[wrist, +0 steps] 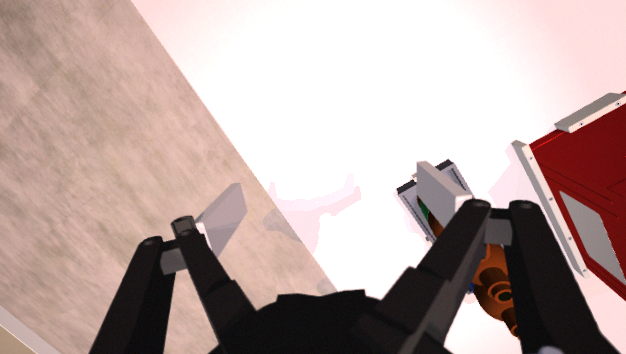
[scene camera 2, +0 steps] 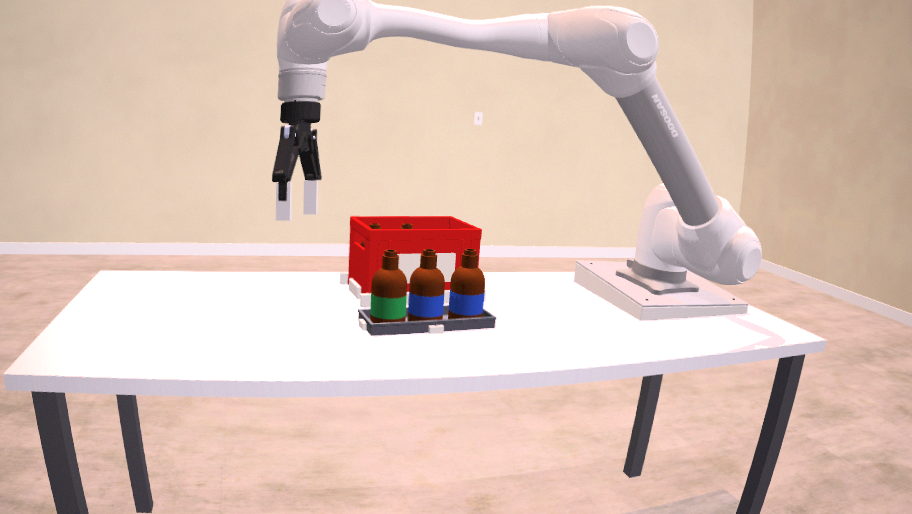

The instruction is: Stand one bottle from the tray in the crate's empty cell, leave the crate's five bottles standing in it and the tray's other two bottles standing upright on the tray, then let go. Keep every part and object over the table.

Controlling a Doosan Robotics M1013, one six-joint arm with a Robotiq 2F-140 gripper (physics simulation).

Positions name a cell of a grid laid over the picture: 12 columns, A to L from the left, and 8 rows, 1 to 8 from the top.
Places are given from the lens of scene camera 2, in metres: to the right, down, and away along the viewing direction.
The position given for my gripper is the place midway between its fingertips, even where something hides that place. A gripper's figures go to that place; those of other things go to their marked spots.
my gripper (scene camera 2: D4): -0.29, -0.07, 1.15
green-labelled bottle (scene camera 2: F5): -0.13, 0.05, 1.29
blue-labelled bottle (scene camera 2: F5): -0.06, 0.05, 1.32
blue-labelled bottle (scene camera 2: G5): 0.02, 0.07, 1.36
